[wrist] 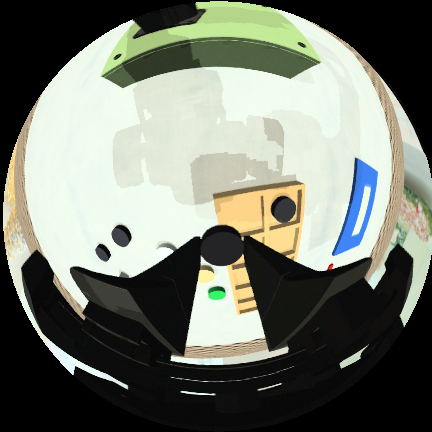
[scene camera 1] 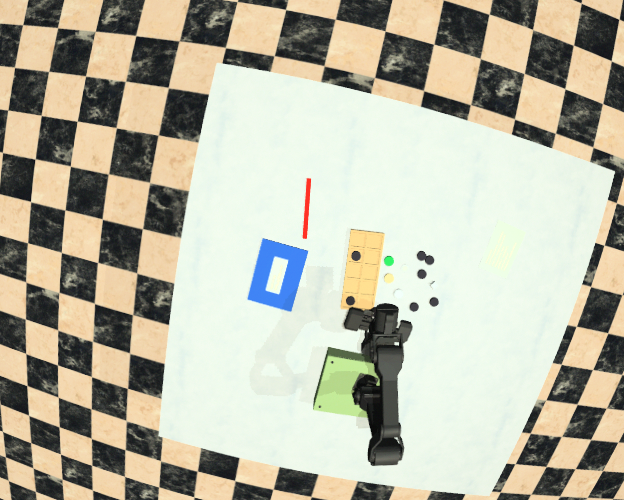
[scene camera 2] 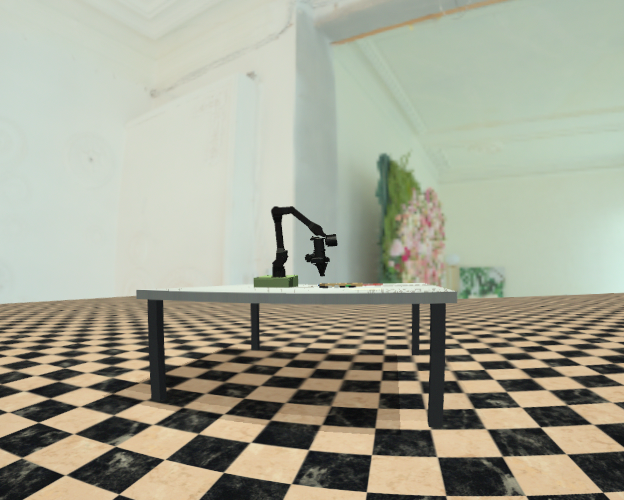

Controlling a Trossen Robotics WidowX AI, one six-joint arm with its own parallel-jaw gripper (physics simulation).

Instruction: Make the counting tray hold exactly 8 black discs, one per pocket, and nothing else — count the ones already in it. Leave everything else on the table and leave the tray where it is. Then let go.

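Observation:
The tan counting tray [scene camera 1: 367, 271] [wrist: 240, 207] has two columns of five pockets. One black disc [scene camera 1: 355, 255] sits in the left column's second pocket from the top in the overhead view, another black disc [scene camera 1: 350, 300] [wrist: 283, 209] in its bottom pocket. The right column shows no disc. My gripper [scene camera 2: 322, 274] [wrist: 221, 241] is shut on a black disc [wrist: 221, 247], held above the table by the tray's near end; the arm hides it in the overhead view. Loose black discs [scene camera 1: 421, 255] [scene camera 1: 429, 259] [scene camera 1: 421, 273] [scene camera 1: 434, 301] [scene camera 1: 414, 306] lie right of the tray.
A green disc [scene camera 1: 389, 260] [wrist: 217, 293], a yellow disc [scene camera 1: 389, 278] [wrist: 206, 274] and a white disc [scene camera 1: 398, 293] [wrist: 165, 249] lie beside the tray. A blue frame [scene camera 1: 257, 276] [wrist: 345, 242], a red bar [scene camera 1: 306, 208] and a pale yellow sheet [scene camera 1: 502, 248] lie farther out.

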